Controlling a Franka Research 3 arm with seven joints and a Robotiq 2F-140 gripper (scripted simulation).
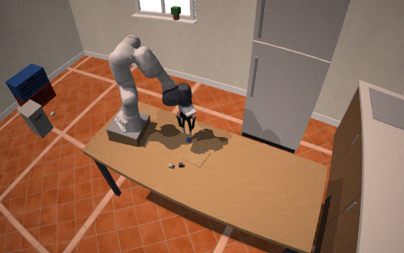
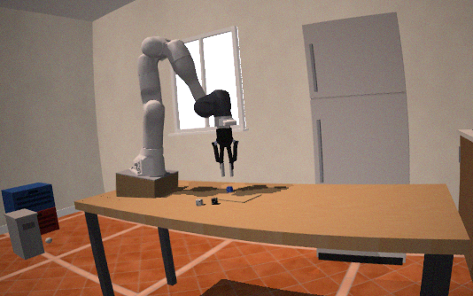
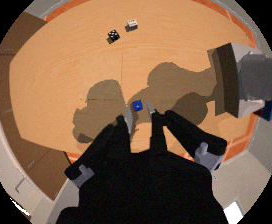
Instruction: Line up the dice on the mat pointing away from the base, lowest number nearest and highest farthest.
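My gripper is now 10 cm above the blue die. From my hand the other things lie so: wood-coloured mat 13 cm ahead, 11 cm below, 7 cm to the right.
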